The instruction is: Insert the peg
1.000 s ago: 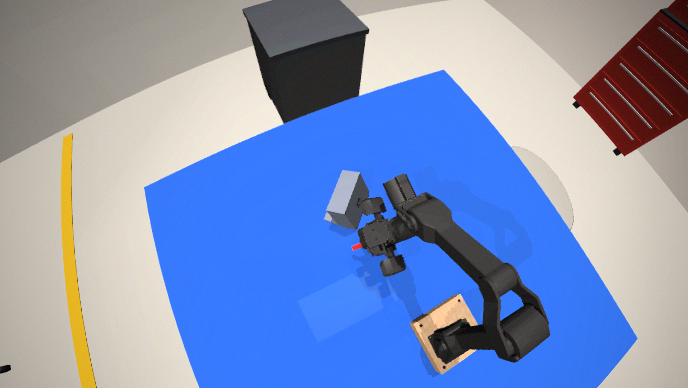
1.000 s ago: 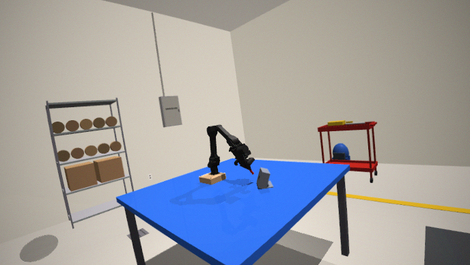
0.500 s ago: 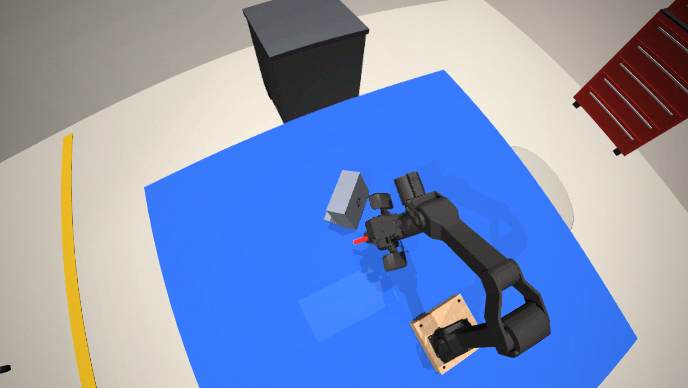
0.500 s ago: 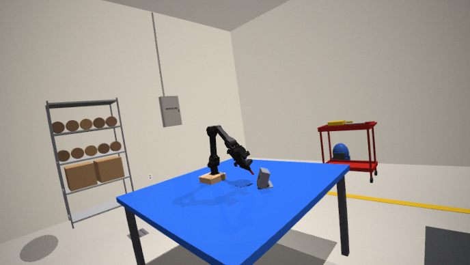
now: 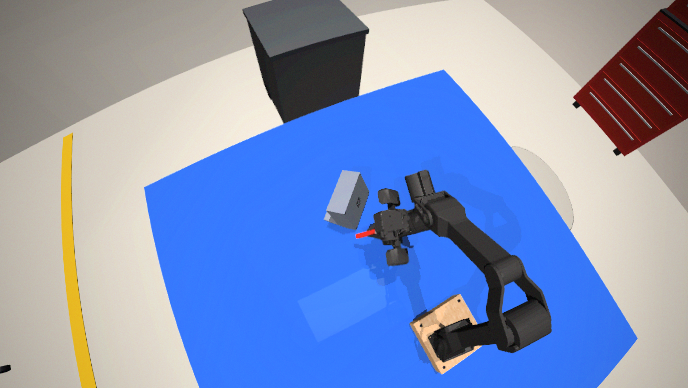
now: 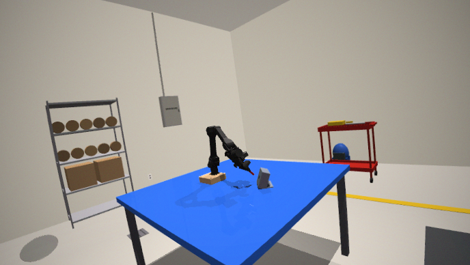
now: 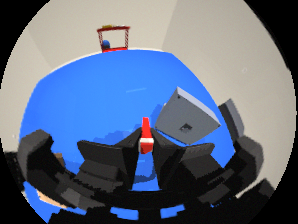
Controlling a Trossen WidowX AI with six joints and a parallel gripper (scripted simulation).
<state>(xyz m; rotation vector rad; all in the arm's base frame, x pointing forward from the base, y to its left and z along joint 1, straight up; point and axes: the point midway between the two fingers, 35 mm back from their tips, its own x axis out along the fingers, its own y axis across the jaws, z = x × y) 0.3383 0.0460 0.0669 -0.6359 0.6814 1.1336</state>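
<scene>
The grey panel is 120 mm ahead of my gripper tip and 40 mm below it. Round my gripper tip: red peg 10 mm to the right, 10 mm above.
</scene>
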